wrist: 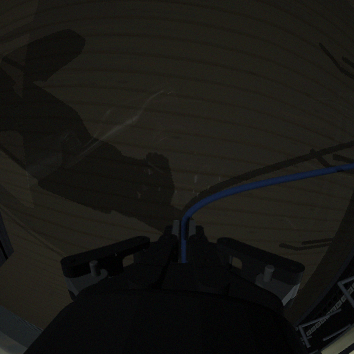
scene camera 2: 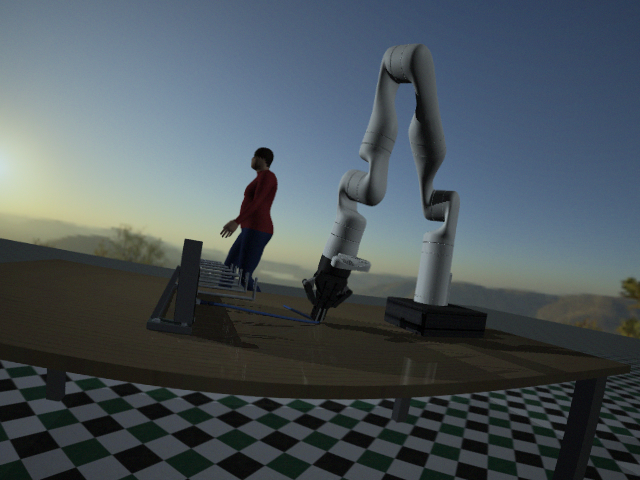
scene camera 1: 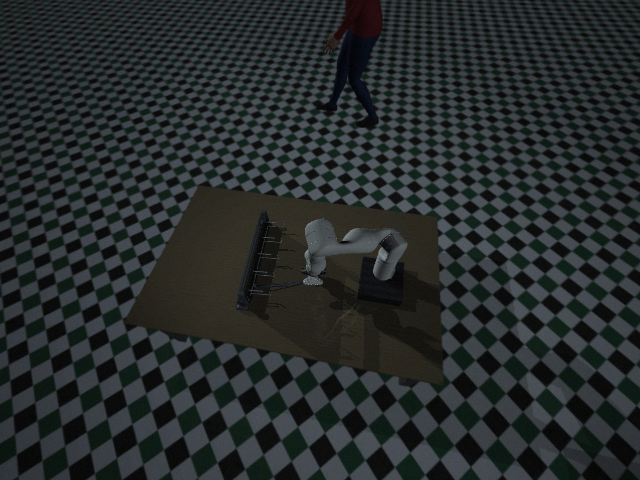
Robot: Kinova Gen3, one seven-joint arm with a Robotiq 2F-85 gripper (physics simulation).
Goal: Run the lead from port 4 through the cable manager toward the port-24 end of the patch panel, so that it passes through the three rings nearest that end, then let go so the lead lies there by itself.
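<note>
The blue lead (scene camera 1: pixel 281 285) (scene camera 2: pixel 258 311) (wrist: pixel 250 186) leaves the patch panel (scene camera 1: pixel 252 260) (scene camera 2: pixel 187 286) near its near end and runs low over the table to my gripper (scene camera 2: pixel 318 316) (wrist: pixel 184 229). My gripper is shut on the lead, with its fingertips close to the table. In scene camera 2 a short free part of the lead (scene camera 2: pixel 294 311) points back toward the panel behind the fingers. The cable manager's rings (scene camera 2: pixel 227 296) stand out in a row from the panel, apart from the gripper. Port numbers are too small to read.
The wooden table (scene camera 1: pixel 191 289) (scene camera 2: pixel 129 361) carries the panel on the left and the robot's dark base block (scene camera 1: pixel 379 291) (scene camera 2: pixel 449 320) on the right. A person in a red top (scene camera 1: pixel 364 20) (scene camera 2: pixel 261 196) stands on the floor beyond the table.
</note>
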